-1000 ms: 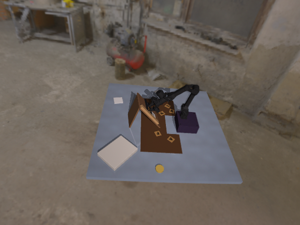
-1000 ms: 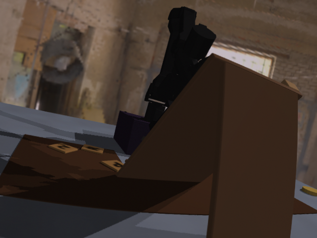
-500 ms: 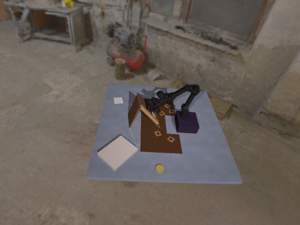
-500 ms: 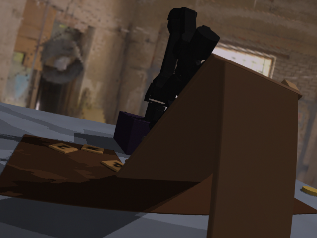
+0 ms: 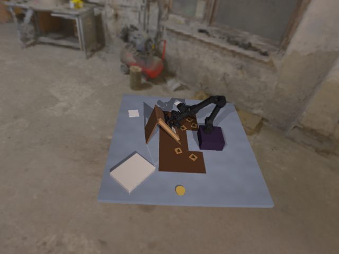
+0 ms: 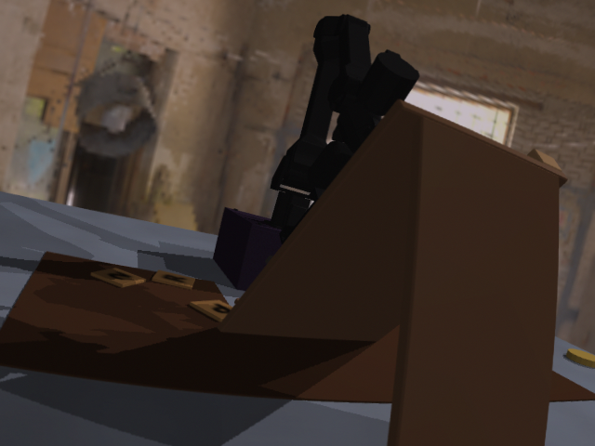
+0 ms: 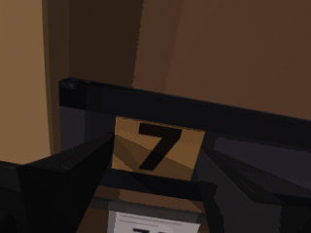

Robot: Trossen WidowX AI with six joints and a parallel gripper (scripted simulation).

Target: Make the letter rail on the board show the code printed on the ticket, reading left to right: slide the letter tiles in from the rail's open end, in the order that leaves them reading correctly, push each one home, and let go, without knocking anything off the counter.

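My gripper tip is now 8 cm above the white ticket, 6 cm past it and 2 cm to the left of it. Also, from my gripper tip: yellow disc 55 cm to the left, 15 cm below, 10 cm behind; then brown mat 16 cm below, 16 cm behind, 1 cm to the left.
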